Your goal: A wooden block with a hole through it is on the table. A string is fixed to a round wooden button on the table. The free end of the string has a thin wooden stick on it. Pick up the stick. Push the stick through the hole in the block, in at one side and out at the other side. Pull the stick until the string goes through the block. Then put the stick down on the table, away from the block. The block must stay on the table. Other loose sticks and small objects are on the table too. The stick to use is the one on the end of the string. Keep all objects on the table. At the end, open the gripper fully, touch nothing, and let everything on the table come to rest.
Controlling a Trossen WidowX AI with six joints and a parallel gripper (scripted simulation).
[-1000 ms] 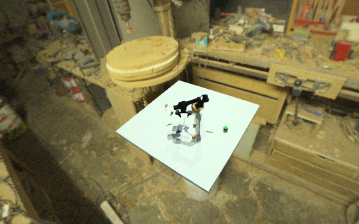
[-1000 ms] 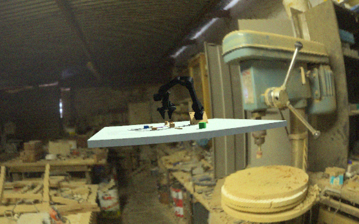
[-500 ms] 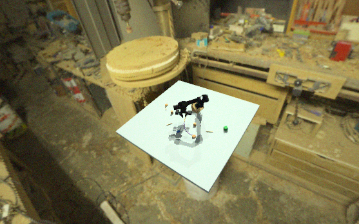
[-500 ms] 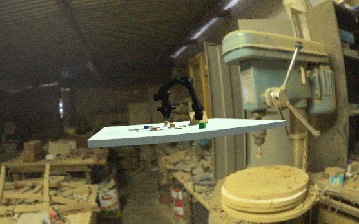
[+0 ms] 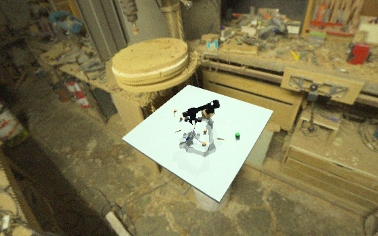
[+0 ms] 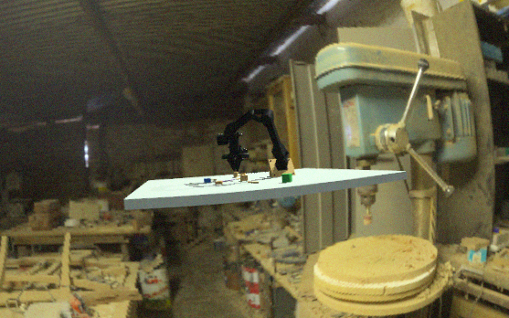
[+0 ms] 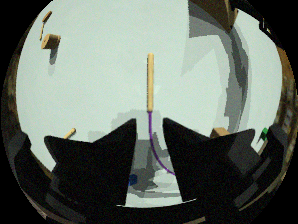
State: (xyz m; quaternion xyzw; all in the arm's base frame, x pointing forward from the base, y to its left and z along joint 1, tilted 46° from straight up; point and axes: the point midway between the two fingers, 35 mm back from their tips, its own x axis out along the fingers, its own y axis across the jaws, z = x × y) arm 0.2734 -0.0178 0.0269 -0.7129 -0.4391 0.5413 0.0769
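Right now the thin wooden stick is 40 mm below my gripper tip, 20 mm behind it and 10 mm to the right of it. From my gripper tip the other things lie so: round wooden button: 240 mm to the left, 120 mm ahead, 40 mm below; then small blue piece: 170 mm ahead, 60 mm to the left, 40 mm below; then wooden block: 140 mm to the left, 30 mm below, 20 mm behind.
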